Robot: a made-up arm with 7 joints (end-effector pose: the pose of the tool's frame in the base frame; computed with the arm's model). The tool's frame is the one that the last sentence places. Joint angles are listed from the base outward.
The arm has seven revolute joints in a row. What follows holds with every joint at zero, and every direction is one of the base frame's. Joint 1 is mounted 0.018 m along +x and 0.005 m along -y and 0.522 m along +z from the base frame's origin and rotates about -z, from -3.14 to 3.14 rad. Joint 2 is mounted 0.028 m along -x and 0.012 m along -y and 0.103 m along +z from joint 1 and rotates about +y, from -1.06 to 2.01 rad. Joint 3 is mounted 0.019 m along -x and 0.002 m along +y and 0.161 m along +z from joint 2 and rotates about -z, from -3.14 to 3.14 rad. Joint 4 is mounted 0.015 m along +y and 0.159 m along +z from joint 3 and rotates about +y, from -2.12 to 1.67 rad. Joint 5 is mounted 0.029 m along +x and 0.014 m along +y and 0.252 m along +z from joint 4 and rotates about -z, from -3.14 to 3.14 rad. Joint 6 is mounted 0.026 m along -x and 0.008 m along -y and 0.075 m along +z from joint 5 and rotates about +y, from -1.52 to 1.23 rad. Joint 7 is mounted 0.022 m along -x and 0.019 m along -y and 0.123 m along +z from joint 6 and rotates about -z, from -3.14 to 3.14 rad. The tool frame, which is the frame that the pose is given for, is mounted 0.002 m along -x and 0.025 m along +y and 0.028 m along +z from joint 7; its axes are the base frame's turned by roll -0.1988, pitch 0.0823 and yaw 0.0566 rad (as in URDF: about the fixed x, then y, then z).
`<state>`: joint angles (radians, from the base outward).
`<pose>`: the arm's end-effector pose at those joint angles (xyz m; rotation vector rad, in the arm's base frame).
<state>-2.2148 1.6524 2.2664 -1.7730 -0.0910 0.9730 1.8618</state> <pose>-0.4236 0.0590 0.3361 0.3463 -2.0307 -0.7018</pose>
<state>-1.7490 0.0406 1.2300 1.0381 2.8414 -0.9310 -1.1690</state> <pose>0.3530 0.2605 0.9654 -2.0480 0.8367 -0.6197</pose>
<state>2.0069 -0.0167 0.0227 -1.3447 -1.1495 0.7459 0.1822</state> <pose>0.2974 0.3942 1.0935 -1.2150 0.7560 -1.3400</pose>
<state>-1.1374 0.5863 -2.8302 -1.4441 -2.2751 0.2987 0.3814</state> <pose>0.4157 0.4110 0.7348 -2.0054 1.3315 -0.5782</pose>
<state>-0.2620 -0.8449 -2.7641 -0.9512 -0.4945 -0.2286 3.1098</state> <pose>-0.1670 -0.1623 1.2829 0.0467 0.2946 0.6787</pose>
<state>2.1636 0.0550 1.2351 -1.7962 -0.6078 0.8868 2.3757</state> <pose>0.4420 -0.1316 0.9800 0.8166 0.3999 0.7555</pose>
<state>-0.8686 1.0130 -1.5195 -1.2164 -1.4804 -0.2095 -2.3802</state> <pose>0.6347 0.0618 0.8888 -0.0904 1.6788 -0.3357</pose>
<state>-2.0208 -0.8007 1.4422 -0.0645 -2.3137 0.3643 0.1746</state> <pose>0.2722 -0.5343 1.1913 -0.0632 -1.0737 2.3991</pose>
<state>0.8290 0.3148 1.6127 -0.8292 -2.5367 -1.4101 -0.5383</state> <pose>0.1609 -0.0092 1.2846 -0.4479 -0.5392 0.8591</pose>
